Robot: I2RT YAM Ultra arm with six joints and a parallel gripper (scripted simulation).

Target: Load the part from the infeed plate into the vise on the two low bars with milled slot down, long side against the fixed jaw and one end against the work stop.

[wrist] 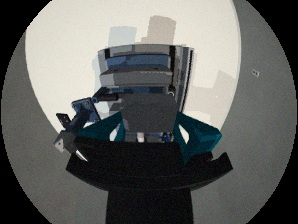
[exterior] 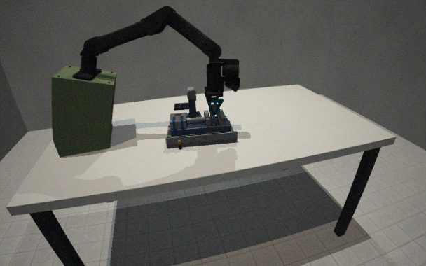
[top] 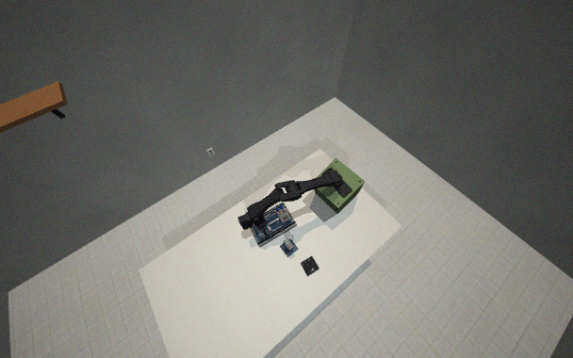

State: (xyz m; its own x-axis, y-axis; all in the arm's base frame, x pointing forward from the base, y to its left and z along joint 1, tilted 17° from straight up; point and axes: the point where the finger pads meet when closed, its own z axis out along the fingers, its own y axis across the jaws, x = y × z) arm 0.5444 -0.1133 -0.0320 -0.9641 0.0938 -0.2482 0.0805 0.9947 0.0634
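The cylinder rod lies 80 mm behind my hand, 30 mm to the left of it and 50 mm below it. The rest, counted from my hand: grey block part: 10 mm below; air cylinder: 150 mm behind, 30 mm to the left, 50 mm below; vise: 60 mm behind, 20 mm to the left, 80 mm below.
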